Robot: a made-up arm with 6 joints. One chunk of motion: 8 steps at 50 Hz.
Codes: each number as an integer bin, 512 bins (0 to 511) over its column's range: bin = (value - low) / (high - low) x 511, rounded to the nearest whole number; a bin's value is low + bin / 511 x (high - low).
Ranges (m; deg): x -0.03..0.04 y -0.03..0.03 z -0.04..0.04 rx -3..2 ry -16..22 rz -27..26
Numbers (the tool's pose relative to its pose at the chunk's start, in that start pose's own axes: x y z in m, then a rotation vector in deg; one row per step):
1: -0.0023 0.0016 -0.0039 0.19 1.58 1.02
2: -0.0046 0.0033 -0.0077 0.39 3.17 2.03
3: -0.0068 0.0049 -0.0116 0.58 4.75 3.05
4: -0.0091 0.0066 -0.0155 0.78 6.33 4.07
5: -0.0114 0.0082 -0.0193 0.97 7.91 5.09
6: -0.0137 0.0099 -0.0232 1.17 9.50 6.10
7: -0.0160 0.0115 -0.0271 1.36 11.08 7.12
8: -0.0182 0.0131 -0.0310 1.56 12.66 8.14
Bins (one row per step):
1: 202 269 231 326 236 270
2: 185 284 206 346 258 280
3: 169 297 181 366 279 290
4: 153 312 156 386 300 300
5: 136 325 132 406 322 309
6: 119 340 107 426 343 319
7: 102 353 82 446 364 329
8: 86 367 57 466 385 339

